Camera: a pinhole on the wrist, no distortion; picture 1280 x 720 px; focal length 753.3 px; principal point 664.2 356.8 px. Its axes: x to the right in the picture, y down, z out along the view. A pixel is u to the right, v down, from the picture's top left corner.
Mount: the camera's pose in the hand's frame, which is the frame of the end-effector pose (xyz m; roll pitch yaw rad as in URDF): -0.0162 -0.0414 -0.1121 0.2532 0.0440 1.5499
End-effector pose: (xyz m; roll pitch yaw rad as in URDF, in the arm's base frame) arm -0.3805 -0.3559 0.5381 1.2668 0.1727 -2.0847
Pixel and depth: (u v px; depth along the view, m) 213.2 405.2 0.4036
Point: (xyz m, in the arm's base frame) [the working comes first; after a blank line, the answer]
In the camera's frame: -0.2416 0.0259 0.4036

-0.7081 -0.2005 0.3649
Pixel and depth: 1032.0 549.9 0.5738
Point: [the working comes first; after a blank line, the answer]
In the camera's frame: 0.2802 0.1471 0.5738

-0.7289 -0.2270 0.9259
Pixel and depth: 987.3 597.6 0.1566
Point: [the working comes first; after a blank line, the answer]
In the camera's frame: 0.0672 0.0501 0.1566

-0.4049 -0.3243 0.5877
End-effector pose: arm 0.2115 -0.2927 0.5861 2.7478 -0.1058 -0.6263
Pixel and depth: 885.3 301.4 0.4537
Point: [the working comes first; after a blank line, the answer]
In the camera's frame: 0.1332 -0.0334 0.4537

0.2113 -0.5631 0.3542
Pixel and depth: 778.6 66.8 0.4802
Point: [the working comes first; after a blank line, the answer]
In the camera's frame: 0.0729 -0.1849 0.4802

0.3718 -0.6018 0.3547
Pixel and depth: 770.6 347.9 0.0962
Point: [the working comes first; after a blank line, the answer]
In the camera's frame: 0.0136 -0.0011 0.0962

0.2359 -0.2732 0.5961
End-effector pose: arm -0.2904 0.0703 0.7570 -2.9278 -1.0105 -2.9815
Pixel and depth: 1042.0 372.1 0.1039
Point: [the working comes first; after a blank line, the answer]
In the camera's frame: 0.0521 0.0021 0.1039

-0.2895 0.0878 0.7699
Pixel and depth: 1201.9 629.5 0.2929
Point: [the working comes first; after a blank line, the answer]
In the camera's frame: 0.2091 0.1060 0.2929

-0.4772 0.1795 0.6040
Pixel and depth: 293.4 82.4 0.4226
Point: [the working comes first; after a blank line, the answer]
In the camera's frame: -0.2080 -0.1539 0.4226

-0.5435 -0.2638 0.8438
